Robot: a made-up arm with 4 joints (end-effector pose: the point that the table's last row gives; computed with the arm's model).
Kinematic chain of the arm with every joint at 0, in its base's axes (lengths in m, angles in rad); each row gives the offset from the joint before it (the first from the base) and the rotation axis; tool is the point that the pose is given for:
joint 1: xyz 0 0 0.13 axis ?
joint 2: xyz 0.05 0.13 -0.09 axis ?
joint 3: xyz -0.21 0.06 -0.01 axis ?
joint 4: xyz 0.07 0 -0.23 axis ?
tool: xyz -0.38 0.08 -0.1
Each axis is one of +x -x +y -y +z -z.
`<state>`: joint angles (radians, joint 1 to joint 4).
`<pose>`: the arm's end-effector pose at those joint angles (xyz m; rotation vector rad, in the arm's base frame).
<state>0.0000 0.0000 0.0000 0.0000</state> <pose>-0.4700 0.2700 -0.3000 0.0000 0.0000 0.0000</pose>
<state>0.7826 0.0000 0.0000 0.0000</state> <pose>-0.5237 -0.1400 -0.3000 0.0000 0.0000 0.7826</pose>
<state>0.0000 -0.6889 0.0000 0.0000</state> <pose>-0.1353 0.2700 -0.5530 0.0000 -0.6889 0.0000</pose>
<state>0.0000 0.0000 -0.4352 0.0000</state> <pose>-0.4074 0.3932 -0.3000 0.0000 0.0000 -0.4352</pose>
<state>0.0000 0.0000 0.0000 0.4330</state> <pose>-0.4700 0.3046 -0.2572 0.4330 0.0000 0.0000</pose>
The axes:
joint 1: +z
joint 2: +y
joint 3: +z
joint 4: +x

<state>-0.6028 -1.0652 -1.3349 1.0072</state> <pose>0.4361 0.3325 -0.2082 1.0273 -1.9732 -1.0234</pose>
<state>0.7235 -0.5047 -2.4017 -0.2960</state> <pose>-0.0400 0.4503 -0.2496 0.3406 0.2343 -1.6025</pose>
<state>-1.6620 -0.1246 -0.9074 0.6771</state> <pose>0.5288 0.1693 -0.2633 0.1935 -1.0024 -2.3781</pose>
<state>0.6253 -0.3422 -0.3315 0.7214</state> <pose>-0.4811 0.1585 -0.3621 0.8685 -0.1884 0.3918</pose>
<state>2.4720 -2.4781 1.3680 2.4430</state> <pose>-0.1933 0.2971 -0.0414 -0.1569 -0.0291 -2.0790</pose>
